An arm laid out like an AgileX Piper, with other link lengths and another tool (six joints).
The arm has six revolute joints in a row. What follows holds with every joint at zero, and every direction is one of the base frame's. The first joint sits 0.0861 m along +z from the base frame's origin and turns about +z. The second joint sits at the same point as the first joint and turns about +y. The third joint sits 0.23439 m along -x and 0.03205 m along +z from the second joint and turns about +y. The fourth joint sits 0.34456 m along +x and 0.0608 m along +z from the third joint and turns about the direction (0.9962, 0, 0.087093). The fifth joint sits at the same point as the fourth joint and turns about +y. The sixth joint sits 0.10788 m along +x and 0.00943 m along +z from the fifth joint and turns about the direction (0.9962, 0, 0.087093). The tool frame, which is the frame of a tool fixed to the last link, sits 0.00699 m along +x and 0.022 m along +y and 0.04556 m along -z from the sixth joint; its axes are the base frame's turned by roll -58.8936, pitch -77.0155 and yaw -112.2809 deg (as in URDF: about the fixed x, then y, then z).
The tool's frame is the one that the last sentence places.
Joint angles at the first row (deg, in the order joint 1, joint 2, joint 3, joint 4, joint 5, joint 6):
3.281, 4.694, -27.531, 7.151, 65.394, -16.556
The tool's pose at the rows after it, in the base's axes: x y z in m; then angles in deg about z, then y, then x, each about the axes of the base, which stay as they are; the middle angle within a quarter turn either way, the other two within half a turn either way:
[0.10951, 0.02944, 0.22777, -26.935, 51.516, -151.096]
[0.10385, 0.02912, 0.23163, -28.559, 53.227, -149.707]
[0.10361, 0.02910, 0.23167, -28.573, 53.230, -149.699]
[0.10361, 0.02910, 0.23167, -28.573, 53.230, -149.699]
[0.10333, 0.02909, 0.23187, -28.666, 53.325, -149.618]
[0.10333, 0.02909, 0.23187, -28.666, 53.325, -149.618]
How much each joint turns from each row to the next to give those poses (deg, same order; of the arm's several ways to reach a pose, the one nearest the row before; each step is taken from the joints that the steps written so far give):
-0.002, -3.454, -0.001, 0.003, 0.125, -0.003
0.005, -2.143, 0.000, -0.005, 0.164, 0.006
-0.009, -0.060, 0.001, 0.009, 0.053, -0.009
0.000, 0.000, 0.000, 0.000, 0.000, 0.000
0.008, -0.110, 0.001, -0.008, -0.001, 0.008
0.000, 0.000, 0.000, 0.000, 0.000, 0.000

